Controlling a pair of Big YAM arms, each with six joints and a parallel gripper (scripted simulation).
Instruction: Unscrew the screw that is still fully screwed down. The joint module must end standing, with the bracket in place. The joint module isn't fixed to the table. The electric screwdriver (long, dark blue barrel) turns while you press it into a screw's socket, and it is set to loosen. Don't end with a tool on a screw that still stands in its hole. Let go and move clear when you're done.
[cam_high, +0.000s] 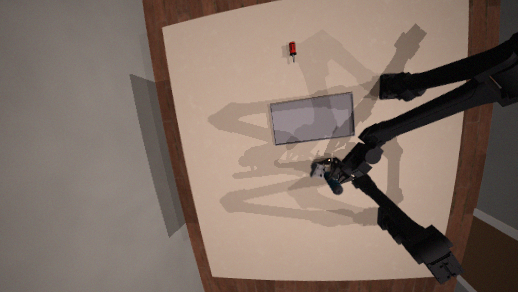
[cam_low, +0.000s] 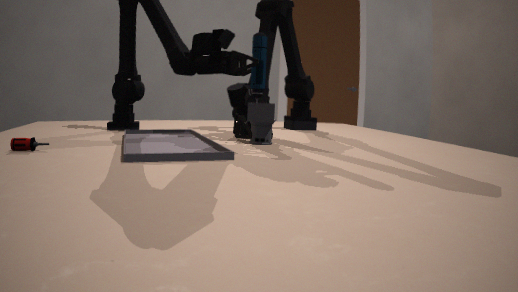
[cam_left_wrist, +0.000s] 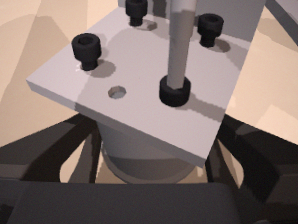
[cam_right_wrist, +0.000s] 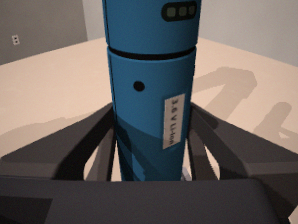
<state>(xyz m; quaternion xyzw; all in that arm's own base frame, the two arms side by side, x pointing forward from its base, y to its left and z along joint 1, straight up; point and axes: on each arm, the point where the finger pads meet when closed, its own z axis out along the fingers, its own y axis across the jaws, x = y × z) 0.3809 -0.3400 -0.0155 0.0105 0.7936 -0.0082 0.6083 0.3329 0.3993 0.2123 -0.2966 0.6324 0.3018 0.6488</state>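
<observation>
Right now my left hand is 1 cm below the grey joint module. Round my left hand: grey bracket: 5 cm above; then screwdriver bit: 7 cm above, 2 cm behind, 1 cm to the right; then shallow grey tray: 26 cm to the right, 2 cm below, 1 cm ahead.
</observation>
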